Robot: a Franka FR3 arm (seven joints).
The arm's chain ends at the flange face. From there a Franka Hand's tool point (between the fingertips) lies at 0.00 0.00 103.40 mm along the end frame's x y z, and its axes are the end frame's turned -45 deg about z.
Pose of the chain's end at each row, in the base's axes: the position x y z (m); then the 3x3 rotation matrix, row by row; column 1 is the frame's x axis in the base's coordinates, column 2 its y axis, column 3 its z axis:
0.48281, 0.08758, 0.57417; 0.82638, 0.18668, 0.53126; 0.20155, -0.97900, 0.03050; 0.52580, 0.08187, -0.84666
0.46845, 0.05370, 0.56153; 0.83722, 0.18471, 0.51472; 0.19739, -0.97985, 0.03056; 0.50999, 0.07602, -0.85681
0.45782, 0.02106, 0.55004; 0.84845, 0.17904, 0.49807; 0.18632, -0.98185, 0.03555; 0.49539, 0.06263, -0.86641
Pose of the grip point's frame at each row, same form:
0.53774, 0.09073, 0.48663; 0.45234, 0.71634, 0.53126; 0.83477, -0.54974, 0.03050; 0.31391, 0.42969, -0.84666
0.52167, 0.05686, 0.47294; 0.46139, 0.72261, 0.51472; 0.83243, -0.55328, 0.03056; 0.30686, 0.41437, -0.85681
0.50932, 0.02474, 0.46045; 0.47334, 0.72655, 0.49807; 0.82602, -0.56252, 0.03555; 0.30601, 0.39458, -0.86641

